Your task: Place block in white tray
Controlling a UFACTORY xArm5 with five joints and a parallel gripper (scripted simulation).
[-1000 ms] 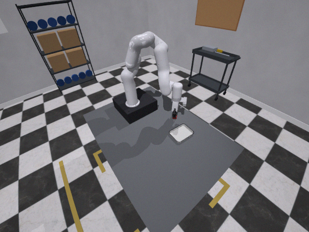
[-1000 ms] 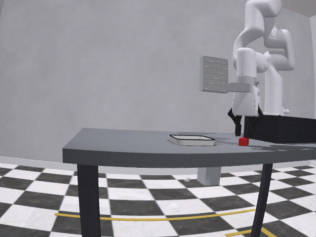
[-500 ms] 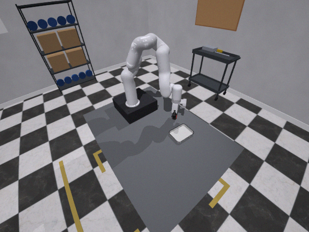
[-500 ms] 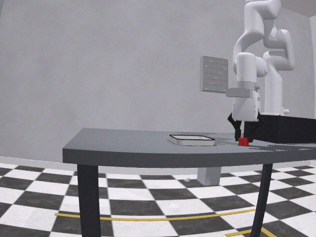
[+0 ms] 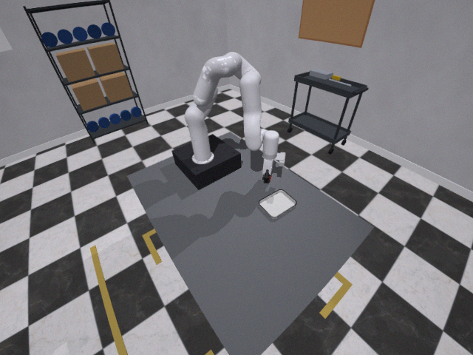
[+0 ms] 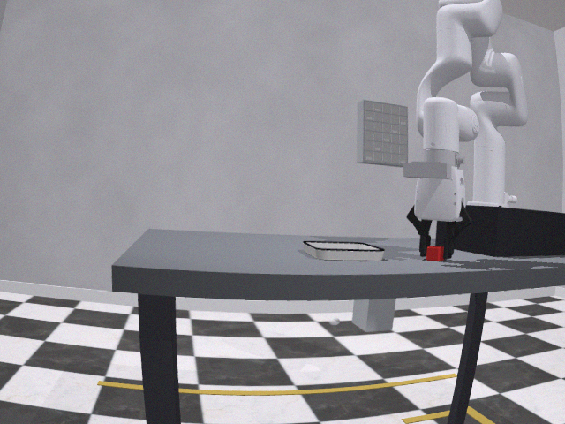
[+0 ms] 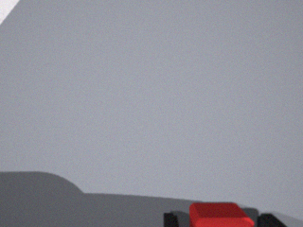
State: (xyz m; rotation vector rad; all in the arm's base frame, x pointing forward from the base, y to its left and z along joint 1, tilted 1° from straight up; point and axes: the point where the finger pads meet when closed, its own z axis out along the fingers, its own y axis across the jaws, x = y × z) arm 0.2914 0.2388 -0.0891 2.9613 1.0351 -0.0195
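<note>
Right now the red block is 10 mm below my hand. The rest, counted from my hand: white tray (170 mm ahead, 90 mm to the right, 10 mm below).
</note>
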